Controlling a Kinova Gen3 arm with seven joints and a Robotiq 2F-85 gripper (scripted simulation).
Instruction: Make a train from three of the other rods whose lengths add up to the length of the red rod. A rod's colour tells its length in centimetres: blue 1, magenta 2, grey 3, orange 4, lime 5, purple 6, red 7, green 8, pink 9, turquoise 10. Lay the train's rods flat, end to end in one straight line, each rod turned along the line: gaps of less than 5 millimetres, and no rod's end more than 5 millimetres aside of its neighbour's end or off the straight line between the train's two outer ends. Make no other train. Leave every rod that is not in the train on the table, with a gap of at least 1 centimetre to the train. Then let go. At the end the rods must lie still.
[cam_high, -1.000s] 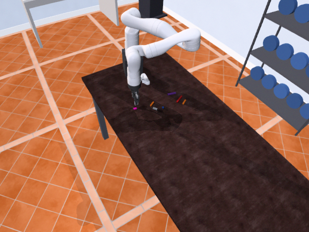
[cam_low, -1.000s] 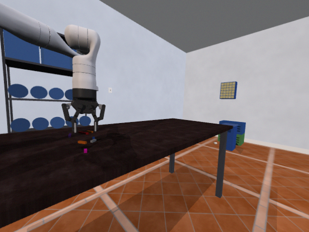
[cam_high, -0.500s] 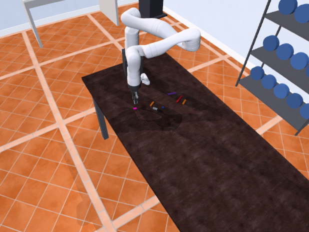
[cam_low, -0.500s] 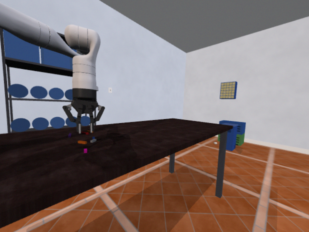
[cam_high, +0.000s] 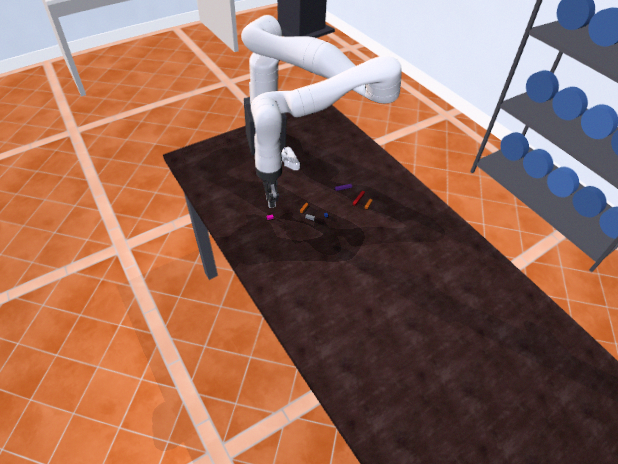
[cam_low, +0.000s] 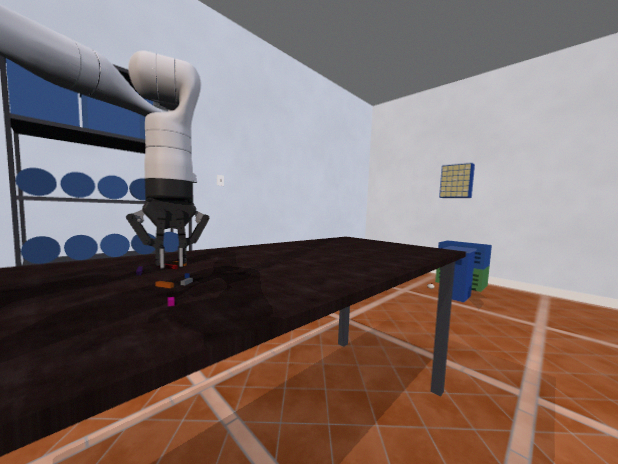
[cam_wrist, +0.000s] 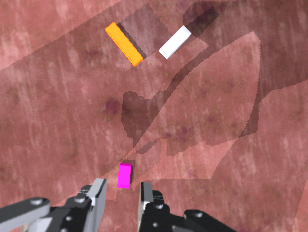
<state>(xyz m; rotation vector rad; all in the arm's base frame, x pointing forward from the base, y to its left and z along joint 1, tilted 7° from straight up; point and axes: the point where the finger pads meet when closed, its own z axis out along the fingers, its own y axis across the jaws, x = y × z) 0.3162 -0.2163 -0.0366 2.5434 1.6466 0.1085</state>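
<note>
My gripper is now 80 mm above the magenta rod. From my hand the other things lie so: purple rod: 50 mm ahead, 280 mm to the left, 80 mm below; then grey rod: 80 mm ahead, 100 mm to the left, 80 mm below; then blue rod: 100 mm ahead, 140 mm to the left, 80 mm below.
</note>
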